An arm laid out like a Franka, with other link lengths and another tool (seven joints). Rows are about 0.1 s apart.
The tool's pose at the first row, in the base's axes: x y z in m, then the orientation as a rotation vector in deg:
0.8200 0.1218 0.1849 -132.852 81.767 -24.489
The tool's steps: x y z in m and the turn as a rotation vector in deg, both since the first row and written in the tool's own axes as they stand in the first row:
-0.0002 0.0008 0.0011 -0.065 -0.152 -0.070
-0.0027 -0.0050 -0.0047 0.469 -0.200 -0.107
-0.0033 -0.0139 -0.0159 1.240 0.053 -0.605
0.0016 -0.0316 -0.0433 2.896 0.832 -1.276
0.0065 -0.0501 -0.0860 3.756 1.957 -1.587
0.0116 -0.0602 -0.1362 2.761 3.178 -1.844
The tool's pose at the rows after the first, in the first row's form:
0.8198 0.1218 0.1835 -132.944 81.654 -24.284
0.8206 0.1255 0.1912 -132.548 81.307 -24.566
0.8223 0.1279 0.2053 -132.366 80.466 -25.488
0.8261 0.1263 0.2380 -131.657 79.201 -27.623
0.8236 0.1226 0.2846 -131.310 78.901 -29.587
0.8113 0.1140 0.3338 -132.410 79.691 -30.565

